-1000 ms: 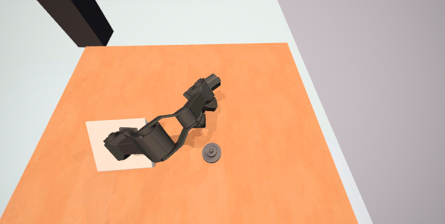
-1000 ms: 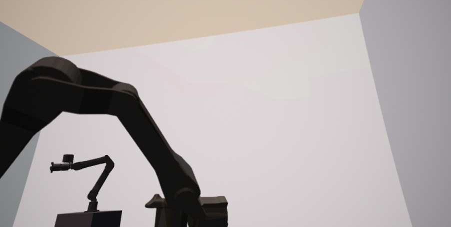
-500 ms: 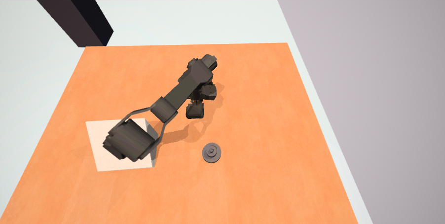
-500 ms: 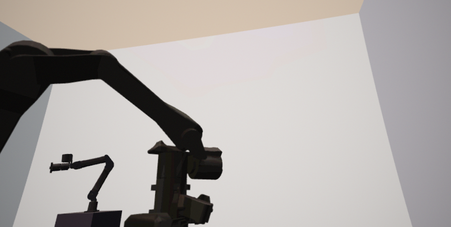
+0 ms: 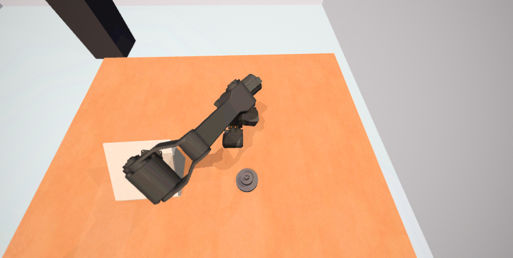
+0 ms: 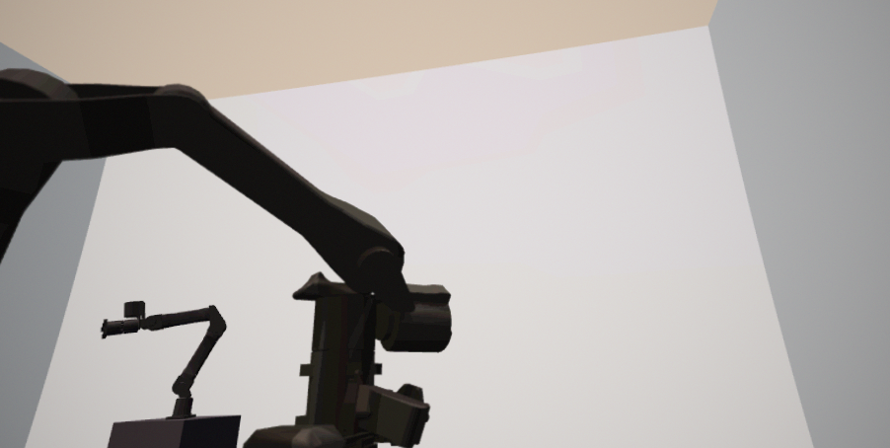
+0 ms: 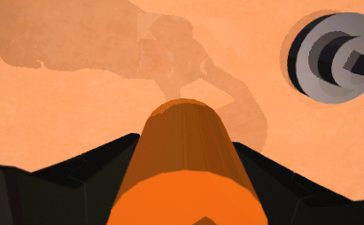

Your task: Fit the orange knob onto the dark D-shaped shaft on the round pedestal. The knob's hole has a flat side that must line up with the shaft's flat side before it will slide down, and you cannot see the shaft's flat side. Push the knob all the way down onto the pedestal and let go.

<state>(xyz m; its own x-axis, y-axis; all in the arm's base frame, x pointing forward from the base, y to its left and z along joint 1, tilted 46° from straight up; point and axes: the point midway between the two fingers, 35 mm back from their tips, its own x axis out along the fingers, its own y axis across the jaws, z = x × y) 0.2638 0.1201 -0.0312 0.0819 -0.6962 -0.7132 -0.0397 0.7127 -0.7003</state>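
Right now the round pedestal is 14 cm to the right of my gripper tip, 11 cm below it and 5 cm ahead of it. The rest, counted from my gripper tip: orange knob 2 cm above.
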